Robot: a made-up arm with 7 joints. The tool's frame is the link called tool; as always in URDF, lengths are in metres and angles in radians.
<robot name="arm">
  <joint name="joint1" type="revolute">
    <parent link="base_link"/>
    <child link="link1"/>
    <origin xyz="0 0 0.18"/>
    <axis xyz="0 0 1"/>
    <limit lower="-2.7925" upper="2.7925" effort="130" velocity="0.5"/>
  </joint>
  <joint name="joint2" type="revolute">
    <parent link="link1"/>
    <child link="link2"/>
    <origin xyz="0 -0.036 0.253" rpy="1.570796 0 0"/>
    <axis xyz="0 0 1"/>
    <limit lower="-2.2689" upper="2.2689" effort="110" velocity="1.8"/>
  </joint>
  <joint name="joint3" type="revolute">
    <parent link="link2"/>
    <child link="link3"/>
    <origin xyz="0 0.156 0.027" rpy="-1.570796 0 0"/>
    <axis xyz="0 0 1"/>
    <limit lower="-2.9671" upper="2.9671" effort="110" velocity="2"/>
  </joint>
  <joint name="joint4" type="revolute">
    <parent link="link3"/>
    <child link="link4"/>
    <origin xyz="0.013 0.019 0.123" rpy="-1.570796 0 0"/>
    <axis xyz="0 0 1"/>
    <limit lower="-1.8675" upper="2.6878" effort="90" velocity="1.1"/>
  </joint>
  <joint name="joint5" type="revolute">
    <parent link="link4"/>
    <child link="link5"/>
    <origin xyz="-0.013 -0.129 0.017" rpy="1.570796 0 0"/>
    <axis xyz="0 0 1"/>
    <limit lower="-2.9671" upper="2.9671" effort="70" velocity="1.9"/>
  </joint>
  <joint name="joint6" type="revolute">
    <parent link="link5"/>
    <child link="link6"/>
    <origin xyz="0 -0.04 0.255" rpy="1.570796 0 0"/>
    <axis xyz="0 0 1"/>
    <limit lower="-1.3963" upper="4.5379" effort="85" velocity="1.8"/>
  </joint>
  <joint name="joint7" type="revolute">
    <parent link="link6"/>
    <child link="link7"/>
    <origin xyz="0.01 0.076 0.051" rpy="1.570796 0 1.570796"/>
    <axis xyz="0 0 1"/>
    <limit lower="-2.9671" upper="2.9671" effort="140" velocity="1.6"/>
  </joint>
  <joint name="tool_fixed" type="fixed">
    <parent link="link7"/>
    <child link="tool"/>
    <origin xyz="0 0 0"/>
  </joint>
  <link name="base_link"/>
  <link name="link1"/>
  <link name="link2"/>
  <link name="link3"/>
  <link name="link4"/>
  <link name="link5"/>
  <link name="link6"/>
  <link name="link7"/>
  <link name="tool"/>
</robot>
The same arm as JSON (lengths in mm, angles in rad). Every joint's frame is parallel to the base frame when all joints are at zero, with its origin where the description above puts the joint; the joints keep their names.
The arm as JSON. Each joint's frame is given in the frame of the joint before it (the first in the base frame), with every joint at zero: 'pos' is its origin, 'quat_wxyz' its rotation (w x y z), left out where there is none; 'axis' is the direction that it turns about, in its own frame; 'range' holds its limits. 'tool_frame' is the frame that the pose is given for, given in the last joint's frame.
{"length_unit": "mm", "angle_unit": "rad", "joints": [{"joint": "joint1", "pos": [0.0, 0.0, 180.0], "axis": "+z", "range": [-2.7925, 2.7925]}, {"joint": "joint2", "pos": [0.0, -36.0, 253.0], "axis": "-y", "range": [-2.2689, 2.2689]}, {"joint": "joint3", "pos": [0.0, -27.0, 156.0], "axis": "+z", "range": [-2.9671, 2.9671]}, {"joint": "joint4", "pos": [13.0, 19.0, 123.0], "axis": "+y", "range": [-1.8675, 2.6878]}, {"joint": "joint5", "pos": [-13.0, 17.0, 129.0], "axis": "+z", "range": [-2.9671, 2.9671]}, {"joint": "joint6", "pos": [0.0, -40.0, 255.0], "axis": "-y", "range": [-1.3963, 4.5379]}, {"joint": "joint7", "pos": [10.0, -51.0, 76.0], "axis": "+x", "range": [-2.9671, 2.9671]}], "tool_frame": {"pos": [0.0, 0.0, 0.0], "quat_wxyz": [0.0, 0.707107, 0.0, 0.707107]}}
